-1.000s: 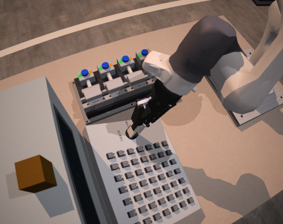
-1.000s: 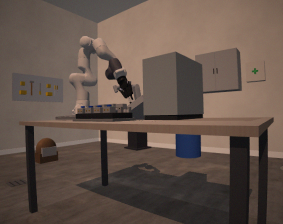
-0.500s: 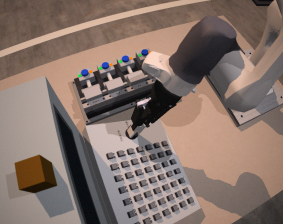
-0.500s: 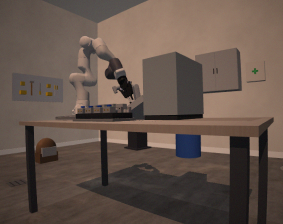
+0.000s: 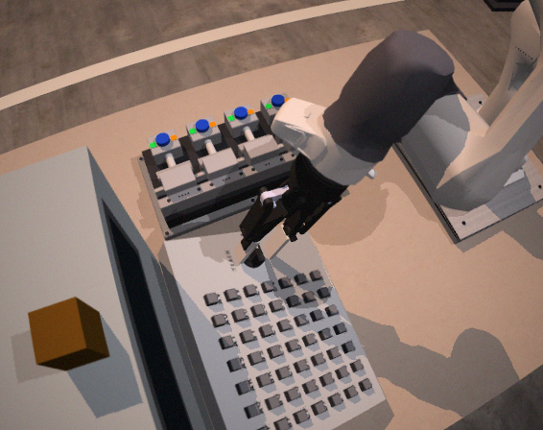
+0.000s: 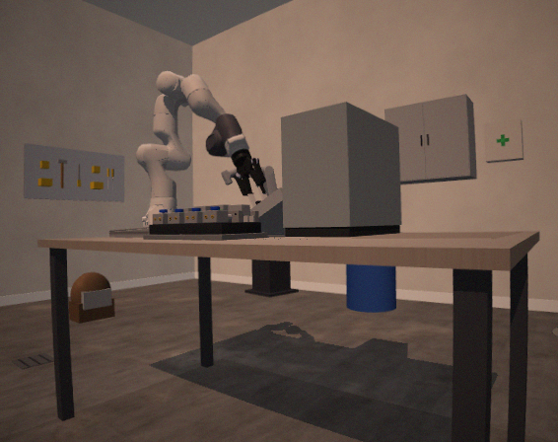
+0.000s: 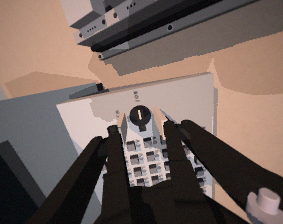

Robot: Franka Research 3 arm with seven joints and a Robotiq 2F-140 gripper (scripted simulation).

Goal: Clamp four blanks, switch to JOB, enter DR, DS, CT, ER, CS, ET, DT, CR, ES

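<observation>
My hand is 2 cm above the selector and 1 cm short of it. From my hand the other things lie so: key panel 12 cm to the left, 7 cm below, 2 cm ahead.
</observation>
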